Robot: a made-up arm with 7 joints.
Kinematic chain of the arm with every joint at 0, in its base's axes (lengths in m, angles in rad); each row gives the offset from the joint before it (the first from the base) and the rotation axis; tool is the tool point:
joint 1: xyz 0 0 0.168 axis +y
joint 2: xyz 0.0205 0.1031 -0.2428 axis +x
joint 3: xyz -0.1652 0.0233 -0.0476 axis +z
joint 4: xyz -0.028 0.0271 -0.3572 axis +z
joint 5: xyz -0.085 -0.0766 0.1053 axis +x
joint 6: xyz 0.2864 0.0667 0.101 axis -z
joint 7: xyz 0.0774 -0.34 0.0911 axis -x
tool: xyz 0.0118 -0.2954 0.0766
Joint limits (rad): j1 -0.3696..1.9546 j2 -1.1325..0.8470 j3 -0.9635..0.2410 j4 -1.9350..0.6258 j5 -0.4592..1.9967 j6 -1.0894..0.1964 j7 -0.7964..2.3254
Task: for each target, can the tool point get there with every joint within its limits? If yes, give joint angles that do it. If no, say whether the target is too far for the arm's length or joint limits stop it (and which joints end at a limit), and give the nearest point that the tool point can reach.
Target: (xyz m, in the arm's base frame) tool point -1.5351 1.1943 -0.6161
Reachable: no: too far | nearest point -0.9848 0.7137 -0.3350 | short by 0.783 m
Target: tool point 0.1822 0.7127 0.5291
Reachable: no: joint limits stop it (at a limit: joint 1, joint 3, joint 4, joint 6, joint 7) | nearest point 0.2000 0.7105 0.5760 | short by 0.050 m
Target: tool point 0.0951 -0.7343 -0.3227
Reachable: yes | joints -0.0808 -0.4093 -0.4820 0.0674 0.9403 -0.3199 -0.0641
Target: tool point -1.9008 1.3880 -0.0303
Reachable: no: too far | nearest point -1.0887 0.7278 0.0544 | short by 1.050 m
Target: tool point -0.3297 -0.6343 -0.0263
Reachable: yes | joints -0.0338 -0.6334 -0.8555 0.2019 1.1144 0.0580 1.1121
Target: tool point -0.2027 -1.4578 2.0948
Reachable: no: too far | nearest point -0.1941 -0.5853 1.1579 | short by 1.280 m
